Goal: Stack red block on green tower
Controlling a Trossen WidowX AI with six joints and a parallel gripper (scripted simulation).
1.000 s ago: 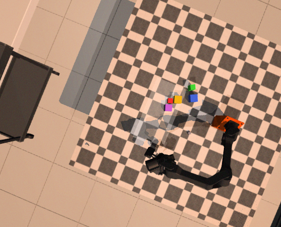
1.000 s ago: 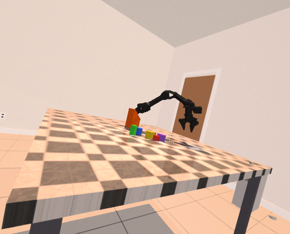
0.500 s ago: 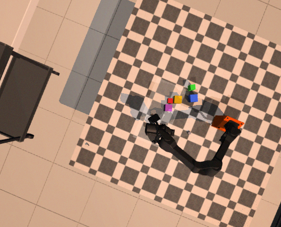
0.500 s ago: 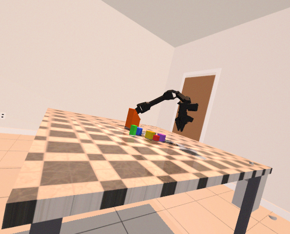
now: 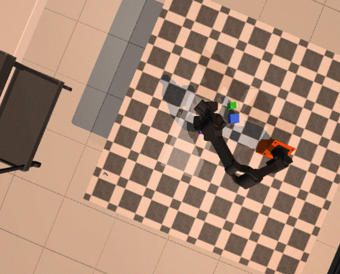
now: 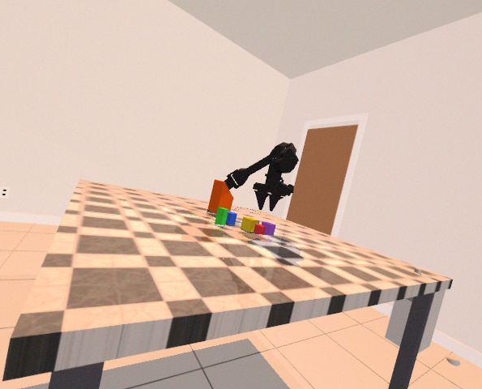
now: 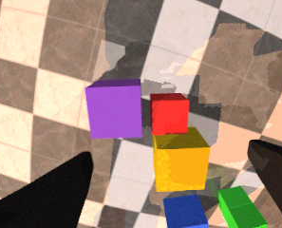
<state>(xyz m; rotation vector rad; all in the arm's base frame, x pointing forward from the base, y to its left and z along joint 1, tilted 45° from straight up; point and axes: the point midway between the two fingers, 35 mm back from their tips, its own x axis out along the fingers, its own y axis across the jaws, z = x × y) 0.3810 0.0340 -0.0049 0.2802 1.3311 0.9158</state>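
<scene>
My gripper tip is 80 mm above the red block and 10 mm to the left of it. From my gripper tip the other things lie so: blue block: 130 mm behind, 90 mm to the right, 70 mm below; yellow block: 70 mm below, 40 mm to the right, 40 mm behind; purple block: 70 mm below, 40 mm to the left, 10 mm behind.
</scene>
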